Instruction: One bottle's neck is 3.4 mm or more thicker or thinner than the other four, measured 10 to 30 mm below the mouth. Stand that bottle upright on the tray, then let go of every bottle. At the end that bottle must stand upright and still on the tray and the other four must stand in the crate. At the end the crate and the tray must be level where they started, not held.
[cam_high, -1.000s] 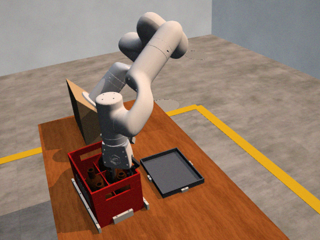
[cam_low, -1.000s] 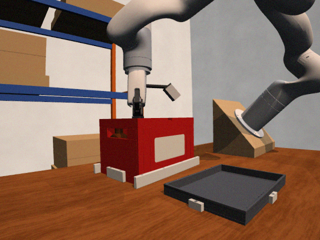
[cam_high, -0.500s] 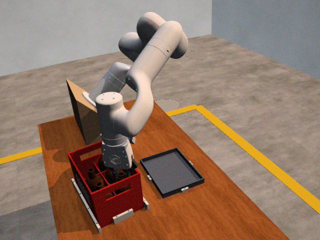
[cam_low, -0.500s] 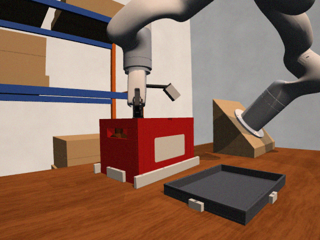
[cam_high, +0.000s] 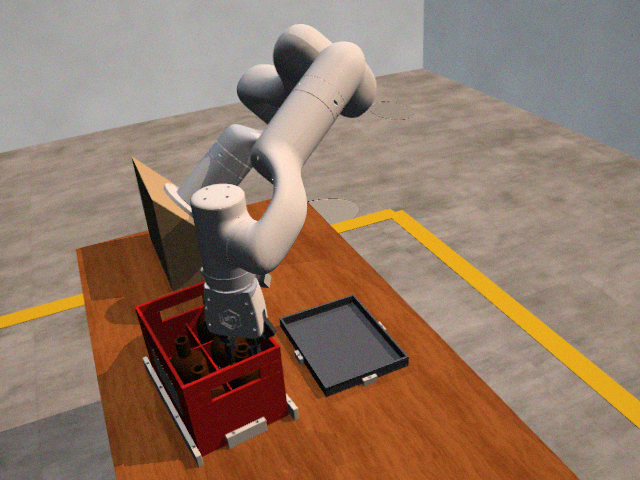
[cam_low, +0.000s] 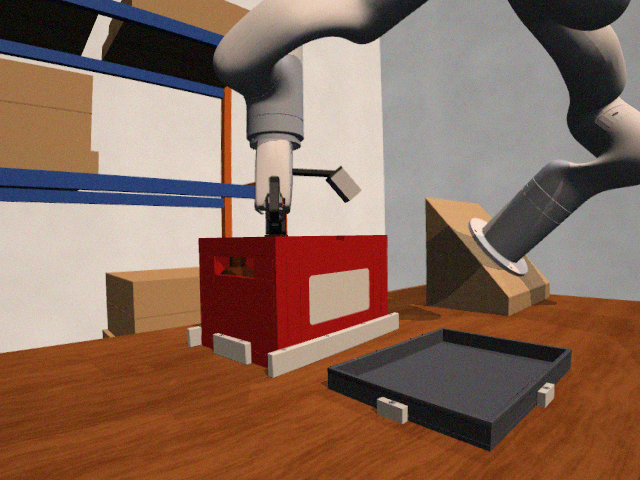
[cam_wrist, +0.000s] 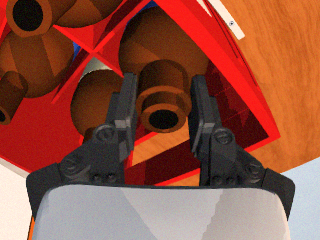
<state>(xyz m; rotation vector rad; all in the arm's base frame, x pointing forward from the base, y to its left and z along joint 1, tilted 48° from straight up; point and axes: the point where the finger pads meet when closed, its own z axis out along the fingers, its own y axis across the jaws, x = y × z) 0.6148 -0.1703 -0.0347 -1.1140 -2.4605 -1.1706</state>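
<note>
My hand is 9 cm to the left of the brown bottle and 7 cm above it. From my hand the other things lie so: red crate 9 cm behind, 4 cm to the right, 7 cm below; then dark grey tray 6 cm behind, 25 cm to the left, 15 cm below.
</note>
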